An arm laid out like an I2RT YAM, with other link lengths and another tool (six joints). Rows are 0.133 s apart.
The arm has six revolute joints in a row. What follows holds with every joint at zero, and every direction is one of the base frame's. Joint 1 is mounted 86.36 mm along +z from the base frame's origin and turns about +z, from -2.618 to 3.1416 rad. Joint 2 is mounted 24.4 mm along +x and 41.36 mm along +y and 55.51 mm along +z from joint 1 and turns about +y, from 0 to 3.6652 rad. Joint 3 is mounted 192.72 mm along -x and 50.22 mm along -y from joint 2 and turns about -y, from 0 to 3.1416 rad. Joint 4 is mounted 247.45 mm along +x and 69.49 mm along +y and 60.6 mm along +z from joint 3 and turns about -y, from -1.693 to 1.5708 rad. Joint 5 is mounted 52.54 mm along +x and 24.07 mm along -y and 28.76 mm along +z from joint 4 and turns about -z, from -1.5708 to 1.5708 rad. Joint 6 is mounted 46.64 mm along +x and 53.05 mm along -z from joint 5 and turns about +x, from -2.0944 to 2.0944 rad. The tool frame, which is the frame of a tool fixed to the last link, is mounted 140 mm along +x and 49 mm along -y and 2 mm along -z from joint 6; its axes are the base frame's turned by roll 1.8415, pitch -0.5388 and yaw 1.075 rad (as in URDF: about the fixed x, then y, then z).
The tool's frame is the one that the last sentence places.
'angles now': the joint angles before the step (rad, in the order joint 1, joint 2, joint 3, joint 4, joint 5, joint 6). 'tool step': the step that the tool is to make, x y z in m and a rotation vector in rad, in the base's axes. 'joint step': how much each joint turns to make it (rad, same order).
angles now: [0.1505 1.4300 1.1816 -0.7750 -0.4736 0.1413]
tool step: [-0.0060 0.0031 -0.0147 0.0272 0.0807 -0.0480]
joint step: [0.0057 0.0421 0.0001 0.0006 -0.0069 0.0744]
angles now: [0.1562 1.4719 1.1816 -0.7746 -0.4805 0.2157]
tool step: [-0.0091 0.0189 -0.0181 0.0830 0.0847 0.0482]
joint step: [0.0014 0.0746 0.0003 0.0044 -0.1061 0.0017]
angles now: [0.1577 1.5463 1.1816 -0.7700 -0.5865 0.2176]
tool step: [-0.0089 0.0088 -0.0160 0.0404 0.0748 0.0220]
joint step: [0.0000 0.0621 0.0000 -0.0055 -0.0561 0.0000]
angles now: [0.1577 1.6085 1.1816 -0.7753 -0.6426 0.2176]
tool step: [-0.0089 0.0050 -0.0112 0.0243 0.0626 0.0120]
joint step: [0.0000 0.0440 0.0003 -0.0143 -0.0359 0.0000]
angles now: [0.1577 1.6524 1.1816 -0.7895 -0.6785 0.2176]
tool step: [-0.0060 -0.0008 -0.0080 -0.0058 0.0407 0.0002]
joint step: [0.0001 0.0258 0.0000 -0.0153 -0.0007 0.0001]
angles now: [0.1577 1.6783 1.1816 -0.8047 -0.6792 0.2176]
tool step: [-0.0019 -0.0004 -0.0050 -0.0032 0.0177 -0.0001]
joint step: [-0.0001 0.0173 0.0003 -0.0011 0.0004 -0.0001]
